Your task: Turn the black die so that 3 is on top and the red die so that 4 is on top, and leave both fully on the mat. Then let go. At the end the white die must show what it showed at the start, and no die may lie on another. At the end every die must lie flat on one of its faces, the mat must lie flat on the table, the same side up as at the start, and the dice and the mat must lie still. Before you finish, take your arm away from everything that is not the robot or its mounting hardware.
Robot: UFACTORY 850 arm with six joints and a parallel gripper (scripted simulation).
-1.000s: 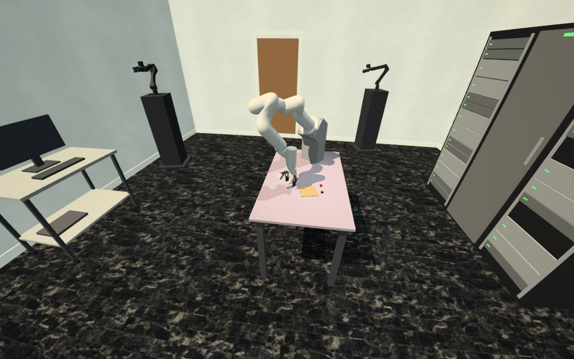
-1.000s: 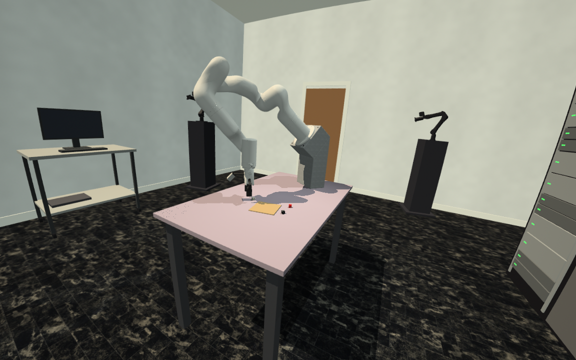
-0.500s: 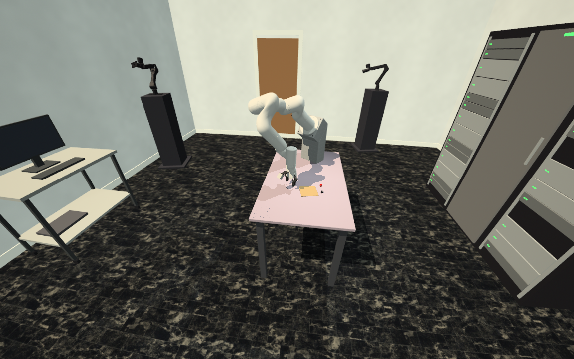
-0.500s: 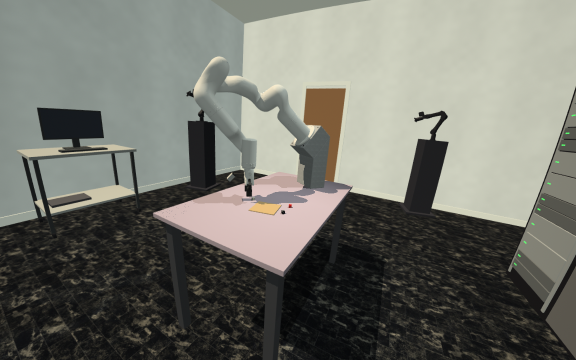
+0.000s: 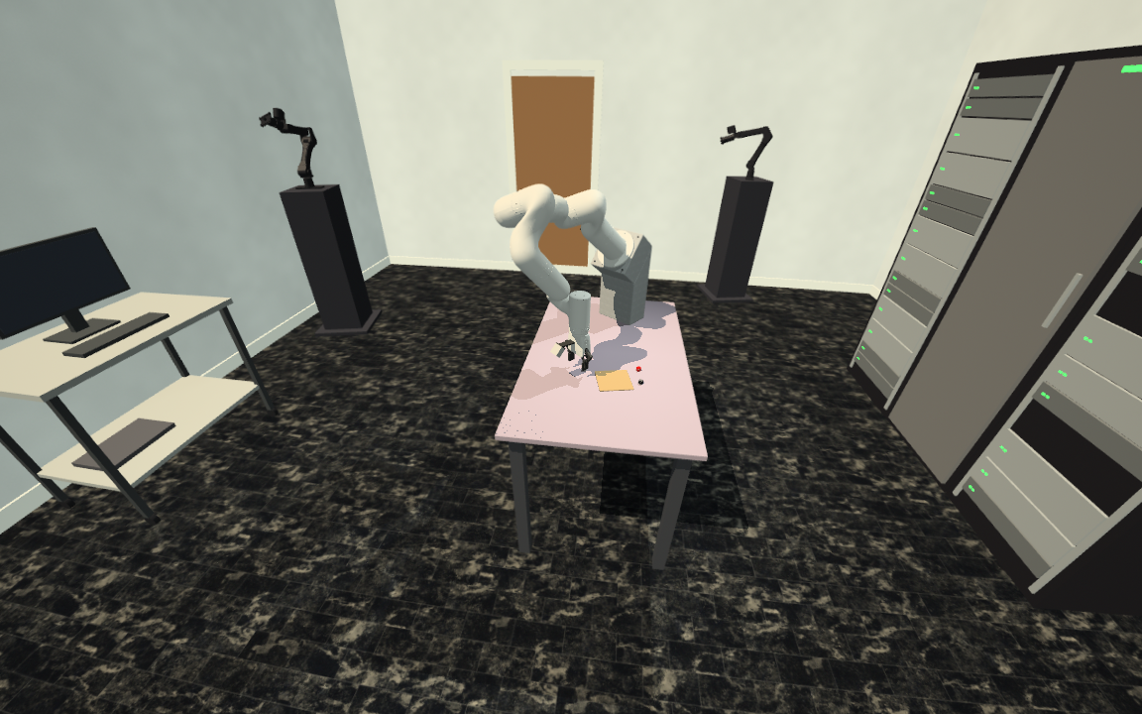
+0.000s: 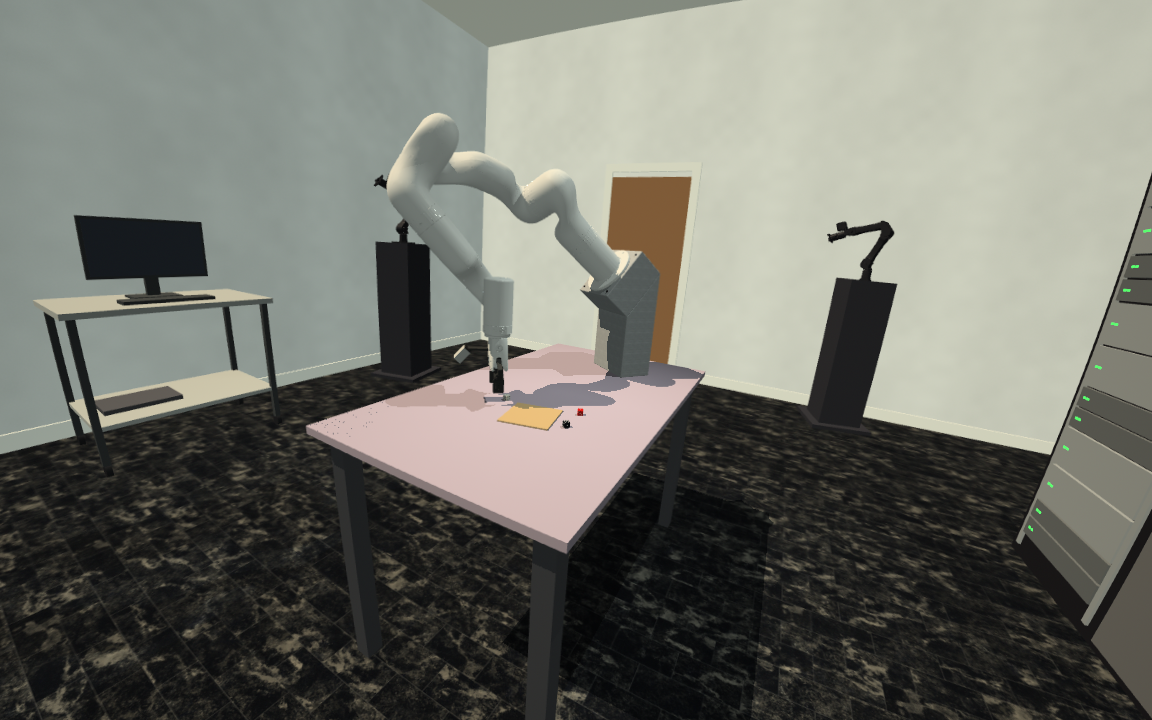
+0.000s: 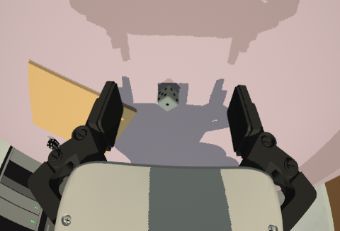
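Right now my hand is 40 mm above the white die, 30 mm to the right of it and 10 mm past it. The rest, counted from my hand: mat 140 mm to the left, 80 mm ahead, 40 mm below; red die 260 mm to the left, 40 mm below, 10 mm ahead; black die 250 mm to the left, 110 mm ahead, 40 mm below.
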